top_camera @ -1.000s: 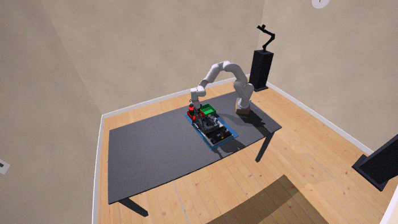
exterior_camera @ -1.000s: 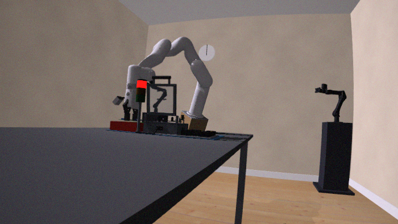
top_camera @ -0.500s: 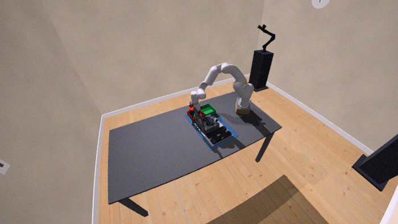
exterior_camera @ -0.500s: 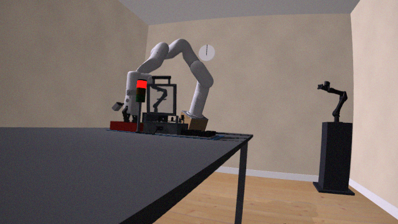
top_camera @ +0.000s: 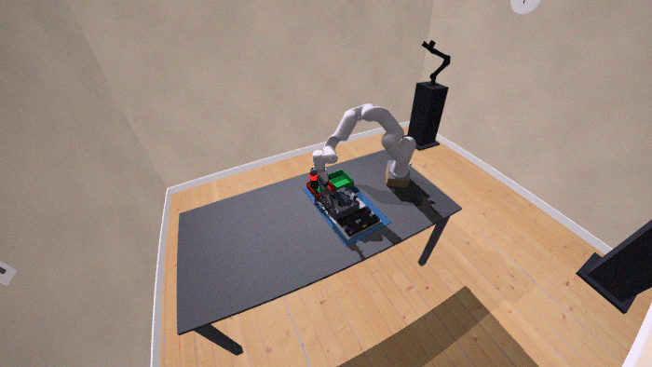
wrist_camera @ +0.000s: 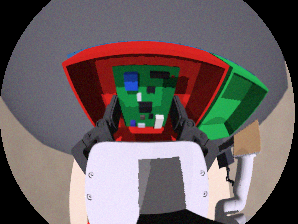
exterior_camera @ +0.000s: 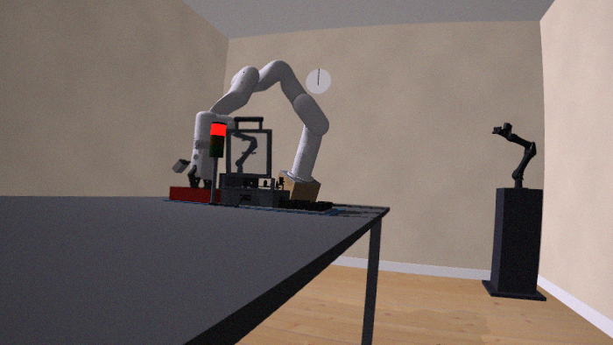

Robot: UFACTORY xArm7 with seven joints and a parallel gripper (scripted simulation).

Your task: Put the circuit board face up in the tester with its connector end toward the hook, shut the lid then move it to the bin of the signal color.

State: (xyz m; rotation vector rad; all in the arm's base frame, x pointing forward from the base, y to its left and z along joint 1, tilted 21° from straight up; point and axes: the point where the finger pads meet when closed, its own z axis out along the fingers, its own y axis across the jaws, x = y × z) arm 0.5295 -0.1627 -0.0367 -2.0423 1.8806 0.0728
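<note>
The red bin is 10 mm below my hand. Round my hand: green circuit board 10 mm below; then green bin 150 mm behind, 20 mm to the right, 10 mm below; then tester plate 200 mm to the left, 60 mm behind, 40 mm above.
</note>
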